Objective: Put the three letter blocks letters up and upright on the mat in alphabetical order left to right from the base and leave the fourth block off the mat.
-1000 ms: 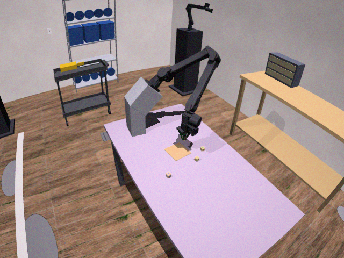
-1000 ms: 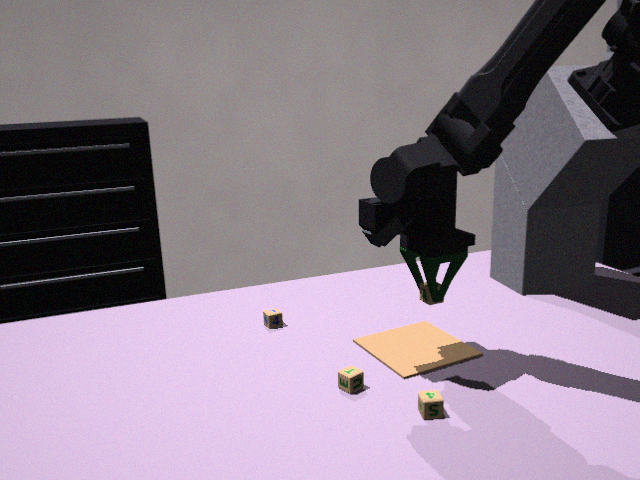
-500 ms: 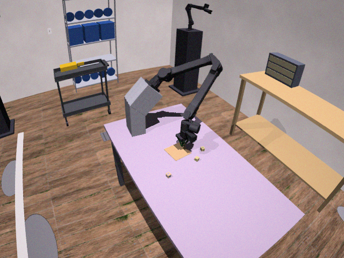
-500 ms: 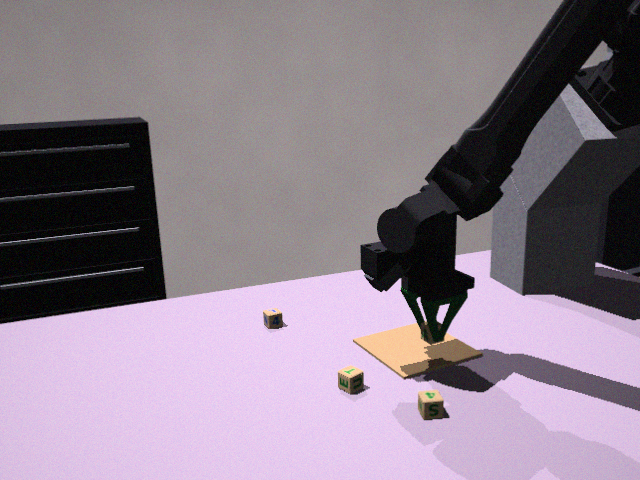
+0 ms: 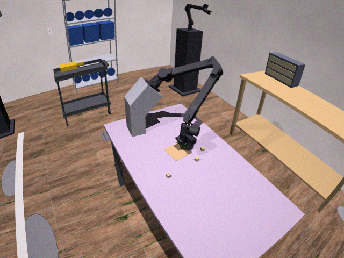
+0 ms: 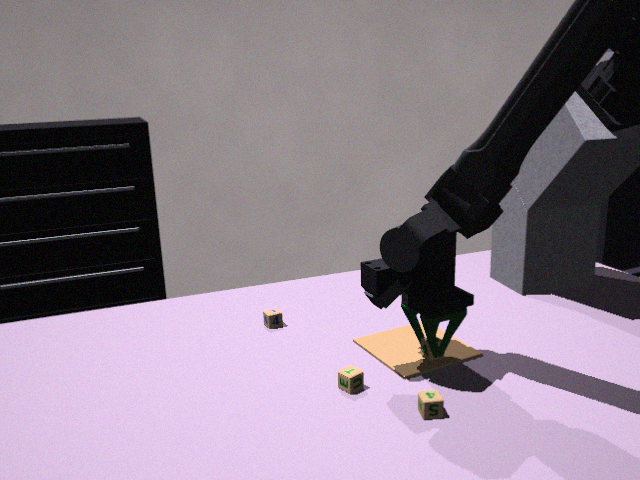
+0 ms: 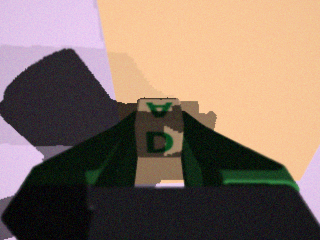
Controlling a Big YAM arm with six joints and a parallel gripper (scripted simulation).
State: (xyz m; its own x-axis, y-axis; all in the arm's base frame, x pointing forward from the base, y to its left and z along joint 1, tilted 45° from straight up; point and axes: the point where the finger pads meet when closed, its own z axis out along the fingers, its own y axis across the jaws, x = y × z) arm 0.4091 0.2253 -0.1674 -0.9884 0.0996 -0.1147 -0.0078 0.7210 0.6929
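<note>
Right now my hand is right at the D block. Round my hand: T block: 14 cm ahead, 2 cm to the left, 1 cm below; then L block: 16 cm ahead, 23 cm to the right, 1 cm below; then tan mat: 4 cm to the right, 2 cm below.
</note>
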